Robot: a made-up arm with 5 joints.
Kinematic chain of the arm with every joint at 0, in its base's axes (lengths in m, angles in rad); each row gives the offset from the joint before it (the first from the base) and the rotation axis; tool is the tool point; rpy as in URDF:
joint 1: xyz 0 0 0.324 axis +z
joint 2: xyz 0 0 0 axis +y
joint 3: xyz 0.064 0 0.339 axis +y
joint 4: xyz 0.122 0 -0.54 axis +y
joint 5: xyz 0.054 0 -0.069 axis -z
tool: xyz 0 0 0 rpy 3.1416 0 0
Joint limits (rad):
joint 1: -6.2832..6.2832
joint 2: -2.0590..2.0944
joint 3: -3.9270..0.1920
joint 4: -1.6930..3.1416
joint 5: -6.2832..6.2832
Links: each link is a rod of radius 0.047 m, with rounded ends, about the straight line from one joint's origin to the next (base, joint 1, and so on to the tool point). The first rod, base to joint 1, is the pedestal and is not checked.
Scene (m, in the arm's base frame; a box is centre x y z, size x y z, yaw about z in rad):
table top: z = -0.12
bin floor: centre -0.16 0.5 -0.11 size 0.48 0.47 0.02 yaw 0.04
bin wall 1: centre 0.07 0.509 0 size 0.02 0.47 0.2 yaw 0.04
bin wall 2: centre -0.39 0.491 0 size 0.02 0.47 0.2 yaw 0.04
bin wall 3: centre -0.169 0.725 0 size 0.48 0.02 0.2 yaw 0.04
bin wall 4: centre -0.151 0.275 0 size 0.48 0.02 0.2 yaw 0.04
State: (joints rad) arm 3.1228 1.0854 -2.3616 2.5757 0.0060
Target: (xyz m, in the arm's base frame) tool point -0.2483 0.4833 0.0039
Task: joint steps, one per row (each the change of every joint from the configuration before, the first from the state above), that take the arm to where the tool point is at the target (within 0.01 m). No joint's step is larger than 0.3 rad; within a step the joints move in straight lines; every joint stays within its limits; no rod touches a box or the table.
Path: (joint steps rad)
1: -0.2155 -0.1196 0.2494 0.0525 0.0000
2: -0.2155 -0.1196 0.2495 0.0525 0.0000
3: -0.2154 -0.1196 0.2494 0.0524 0.0000
4: -0.2155 -0.1196 0.2494 0.0525 0.0000
5: -0.2155 -0.1196 0.2495 0.0525 0.0000
6: 0.0000 0.2577 -0.1305 -0.0582 0.0000
7: 0.0000 0.2576 -0.1304 -0.0581 0.0000

